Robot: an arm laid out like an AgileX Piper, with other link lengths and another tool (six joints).
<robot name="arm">
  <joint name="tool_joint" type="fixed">
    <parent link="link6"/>
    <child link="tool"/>
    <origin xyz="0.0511 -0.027 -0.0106" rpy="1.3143 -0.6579 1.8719"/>
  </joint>
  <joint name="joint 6" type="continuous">
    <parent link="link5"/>
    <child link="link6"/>
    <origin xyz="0.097 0 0.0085"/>
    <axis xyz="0.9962 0 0.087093"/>
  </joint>
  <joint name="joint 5" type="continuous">
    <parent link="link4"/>
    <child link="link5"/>
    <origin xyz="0 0 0"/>
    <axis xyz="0 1 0"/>
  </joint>
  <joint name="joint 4" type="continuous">
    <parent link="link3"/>
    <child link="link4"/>
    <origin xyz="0.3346 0 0.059"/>
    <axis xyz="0.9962 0 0.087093"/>
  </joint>
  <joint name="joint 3" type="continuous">
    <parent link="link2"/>
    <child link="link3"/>
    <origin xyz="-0.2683 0 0.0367"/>
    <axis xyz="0 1 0"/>
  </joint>
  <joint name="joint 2" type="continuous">
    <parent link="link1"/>
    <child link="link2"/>
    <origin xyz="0 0 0"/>
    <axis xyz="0 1 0"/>
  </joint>
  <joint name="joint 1" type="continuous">
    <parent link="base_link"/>
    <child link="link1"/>
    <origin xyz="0 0 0.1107"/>
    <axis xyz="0 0 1"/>
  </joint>
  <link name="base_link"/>
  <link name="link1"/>
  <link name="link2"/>
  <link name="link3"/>
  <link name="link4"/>
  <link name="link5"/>
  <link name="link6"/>
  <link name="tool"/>
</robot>
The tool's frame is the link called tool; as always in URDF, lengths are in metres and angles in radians. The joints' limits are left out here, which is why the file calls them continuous.
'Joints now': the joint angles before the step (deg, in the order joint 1, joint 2, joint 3, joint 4, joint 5, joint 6). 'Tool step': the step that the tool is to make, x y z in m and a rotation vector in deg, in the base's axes. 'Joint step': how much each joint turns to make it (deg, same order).
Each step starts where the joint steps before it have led.
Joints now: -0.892 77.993 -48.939 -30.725 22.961 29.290
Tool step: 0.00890 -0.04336 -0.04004 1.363 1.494 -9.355
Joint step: -5.686 8.280 -1.627 -10.157 -2.565 13.942
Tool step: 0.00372 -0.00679 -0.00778 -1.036 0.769 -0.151
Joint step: -0.681 2.012 -0.659 -2.806 -0.440 1.676
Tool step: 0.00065 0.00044 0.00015 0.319 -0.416 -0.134
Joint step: -0.001 0.001 -0.002 -0.165 -0.326 0.583
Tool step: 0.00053 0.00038 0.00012 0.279 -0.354 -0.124
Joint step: 0.000 -0.001 0.001 -0.149 -0.273 0.517
